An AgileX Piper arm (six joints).
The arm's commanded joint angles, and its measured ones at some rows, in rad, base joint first. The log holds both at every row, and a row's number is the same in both.
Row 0, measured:
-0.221, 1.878, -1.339, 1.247, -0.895, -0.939
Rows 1 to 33, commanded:
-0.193, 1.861, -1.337, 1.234, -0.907, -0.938
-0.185, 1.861, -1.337, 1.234, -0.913, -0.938
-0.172, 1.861, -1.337, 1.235, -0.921, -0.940
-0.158, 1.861, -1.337, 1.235, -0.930, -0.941
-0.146, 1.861, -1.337, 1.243, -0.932, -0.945
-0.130, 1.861, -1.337, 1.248, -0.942, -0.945
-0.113, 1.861, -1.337, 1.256, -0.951, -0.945
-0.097, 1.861, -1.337, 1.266, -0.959, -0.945
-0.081, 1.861, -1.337, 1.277, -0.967, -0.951
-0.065, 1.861, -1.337, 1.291, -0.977, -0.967
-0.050, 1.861, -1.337, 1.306, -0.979, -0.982
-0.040, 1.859, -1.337, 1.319, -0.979, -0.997
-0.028, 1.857, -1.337, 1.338, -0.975, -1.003
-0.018, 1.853, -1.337, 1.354, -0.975, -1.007
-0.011, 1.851, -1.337, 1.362, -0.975, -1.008
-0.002, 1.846, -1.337, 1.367, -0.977, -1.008
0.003, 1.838, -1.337, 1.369, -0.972, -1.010
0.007, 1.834, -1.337, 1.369, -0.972, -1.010
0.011, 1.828, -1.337, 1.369, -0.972, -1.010
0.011, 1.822, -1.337, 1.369, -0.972, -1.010
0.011, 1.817, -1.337, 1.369, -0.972, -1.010
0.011, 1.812, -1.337, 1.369, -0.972, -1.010
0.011, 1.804, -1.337, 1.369, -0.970, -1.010
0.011, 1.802, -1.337, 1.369, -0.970, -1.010
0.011, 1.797, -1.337, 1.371, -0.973, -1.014
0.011, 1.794, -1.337, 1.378, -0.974, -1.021
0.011, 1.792, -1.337, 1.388, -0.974, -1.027
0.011, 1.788, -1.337, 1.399, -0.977, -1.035
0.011, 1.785, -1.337, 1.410, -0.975, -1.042
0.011, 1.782, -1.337, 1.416, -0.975, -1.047
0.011, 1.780, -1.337, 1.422, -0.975, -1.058
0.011, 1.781, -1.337, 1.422, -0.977, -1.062
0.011, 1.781, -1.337, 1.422, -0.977, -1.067
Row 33, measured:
0.009, 1.802, -1.335, 1.420, -0.960, -1.037
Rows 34 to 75, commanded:
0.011, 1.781, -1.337, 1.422, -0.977, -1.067
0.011, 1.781, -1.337, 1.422, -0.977, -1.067
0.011, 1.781, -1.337, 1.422, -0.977, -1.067
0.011, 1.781, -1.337, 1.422, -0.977, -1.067
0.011, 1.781, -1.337, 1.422, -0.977, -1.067
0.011, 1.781, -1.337, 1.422, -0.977, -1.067
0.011, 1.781, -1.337, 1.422, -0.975, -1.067
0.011, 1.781, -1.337, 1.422, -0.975, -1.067
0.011, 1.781, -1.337, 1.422, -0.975, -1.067
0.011, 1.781, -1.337, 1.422, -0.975, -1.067
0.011, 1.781, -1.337, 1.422, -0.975, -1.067
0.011, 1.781, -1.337, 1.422, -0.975, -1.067
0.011, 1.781, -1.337, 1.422, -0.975, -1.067
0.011, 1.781, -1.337, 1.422, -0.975, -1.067
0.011, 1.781, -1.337, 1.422, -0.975, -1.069
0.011, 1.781, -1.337, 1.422, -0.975, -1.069
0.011, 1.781, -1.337, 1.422, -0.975, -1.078
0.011, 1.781, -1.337, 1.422, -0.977, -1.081
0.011, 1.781, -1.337, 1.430, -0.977, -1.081
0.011, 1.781, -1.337, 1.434, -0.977, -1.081
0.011, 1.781, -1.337, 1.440, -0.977, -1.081
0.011, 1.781, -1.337, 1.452, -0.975, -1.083
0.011, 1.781, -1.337, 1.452, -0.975, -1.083
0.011, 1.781, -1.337, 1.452, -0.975, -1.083
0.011, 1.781, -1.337, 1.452, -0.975, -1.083
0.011, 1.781, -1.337, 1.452, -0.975, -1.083
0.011, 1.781, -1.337, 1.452, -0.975, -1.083
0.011, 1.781, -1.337, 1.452, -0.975, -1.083
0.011, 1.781, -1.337, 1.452, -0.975, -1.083
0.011, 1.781, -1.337, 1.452, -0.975, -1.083
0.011, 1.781, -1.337, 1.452, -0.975, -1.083
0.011, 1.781, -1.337, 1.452, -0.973, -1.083
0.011, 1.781, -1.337, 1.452, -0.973, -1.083
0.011, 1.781, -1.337, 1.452, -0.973, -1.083
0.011, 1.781, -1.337, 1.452, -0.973, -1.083
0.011, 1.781, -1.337, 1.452, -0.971, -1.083
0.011, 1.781, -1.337, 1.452, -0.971, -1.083
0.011, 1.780, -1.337, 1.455, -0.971, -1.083
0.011, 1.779, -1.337, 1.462, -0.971, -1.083
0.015, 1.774, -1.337, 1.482, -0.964, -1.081
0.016, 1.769, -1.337, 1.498, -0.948, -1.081
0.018, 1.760, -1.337, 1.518, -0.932, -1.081
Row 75, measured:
0.009, 1.794, -1.335, 1.484, -0.961, -1.074
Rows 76 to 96, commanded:
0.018, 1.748, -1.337, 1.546, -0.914, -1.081
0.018, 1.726, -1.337, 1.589, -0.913, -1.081
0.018, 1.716, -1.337, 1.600, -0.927, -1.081
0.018, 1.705, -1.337, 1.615, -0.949, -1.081
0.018, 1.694, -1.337, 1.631, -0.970, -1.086
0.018, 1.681, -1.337, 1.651, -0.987, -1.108
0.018, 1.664, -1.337, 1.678, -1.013, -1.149
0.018, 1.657, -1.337, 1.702, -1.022, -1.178
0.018, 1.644, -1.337, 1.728, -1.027, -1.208
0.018, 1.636, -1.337, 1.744, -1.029, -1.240
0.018, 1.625, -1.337, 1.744, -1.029, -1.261
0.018, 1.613, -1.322, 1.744, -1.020, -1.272
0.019, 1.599, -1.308, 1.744, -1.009, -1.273
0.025, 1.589, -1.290, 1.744, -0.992, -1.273
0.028, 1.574, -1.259, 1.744, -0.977, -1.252
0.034, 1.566, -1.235, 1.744, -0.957, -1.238
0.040, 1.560, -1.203, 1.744, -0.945, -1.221
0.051, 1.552, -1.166, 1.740, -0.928, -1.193
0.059, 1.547, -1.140, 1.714, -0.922, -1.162
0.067, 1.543, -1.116, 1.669, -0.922, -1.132
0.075, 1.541, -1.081, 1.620, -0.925, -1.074
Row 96, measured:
0.043, 1.565, -1.176, 1.746, -0.955, -1.197
